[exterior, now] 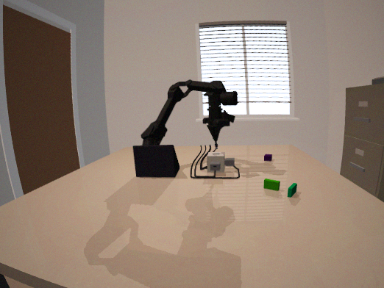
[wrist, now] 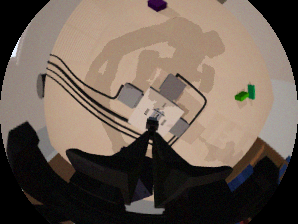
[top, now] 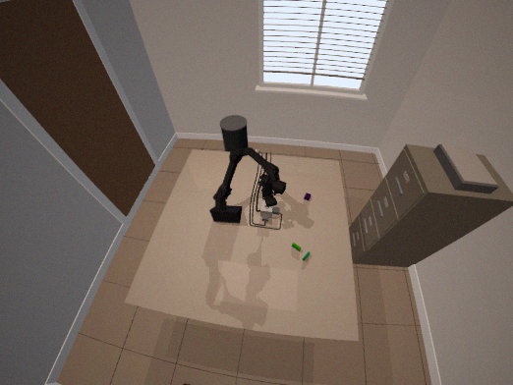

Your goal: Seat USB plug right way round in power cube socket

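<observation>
The USB plug lies 20 mm below my gripper tip. The rest, counted from my gripper tip: purple cube (290 mm ahead, 130 mm to the left, 120 mm below).
</observation>
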